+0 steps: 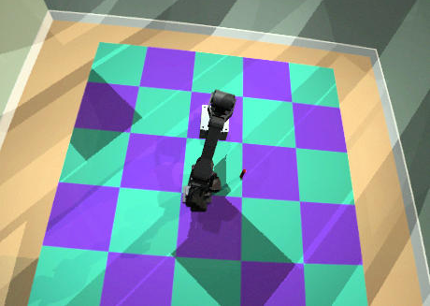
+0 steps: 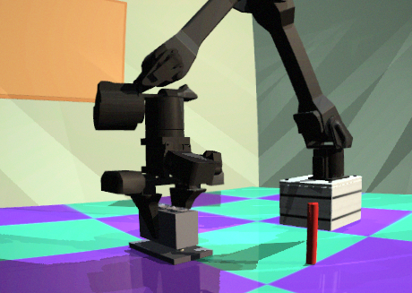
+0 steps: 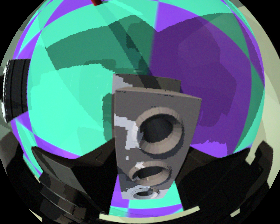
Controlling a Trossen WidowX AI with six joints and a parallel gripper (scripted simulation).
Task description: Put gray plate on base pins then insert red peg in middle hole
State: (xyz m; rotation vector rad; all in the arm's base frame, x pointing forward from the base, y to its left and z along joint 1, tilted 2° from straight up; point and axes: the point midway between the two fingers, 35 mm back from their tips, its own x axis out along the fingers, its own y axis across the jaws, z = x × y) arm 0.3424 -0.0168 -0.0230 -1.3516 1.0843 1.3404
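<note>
Now: gripper tip 2 cm above the gray base. Also, from my gripper tip: gray plate: 3 cm above; red peg: 12 cm behind, 17 cm to the left, 2 cm above.
</note>
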